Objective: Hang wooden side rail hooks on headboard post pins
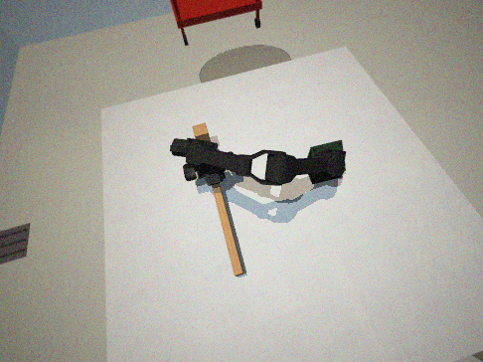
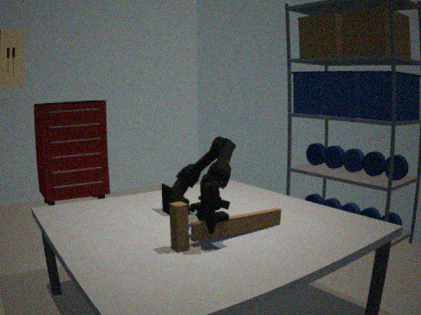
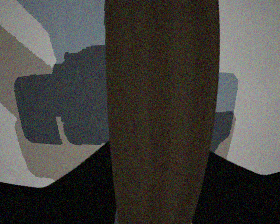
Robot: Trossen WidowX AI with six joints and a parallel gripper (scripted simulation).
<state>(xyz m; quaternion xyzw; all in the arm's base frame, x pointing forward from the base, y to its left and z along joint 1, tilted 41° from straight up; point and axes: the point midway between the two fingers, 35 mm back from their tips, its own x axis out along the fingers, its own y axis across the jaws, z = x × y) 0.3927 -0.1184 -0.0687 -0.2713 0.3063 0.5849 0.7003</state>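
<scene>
The headboard post is 10 mm behind my gripper tip, 120 mm to the right of it and 40 mm above it.
</scene>
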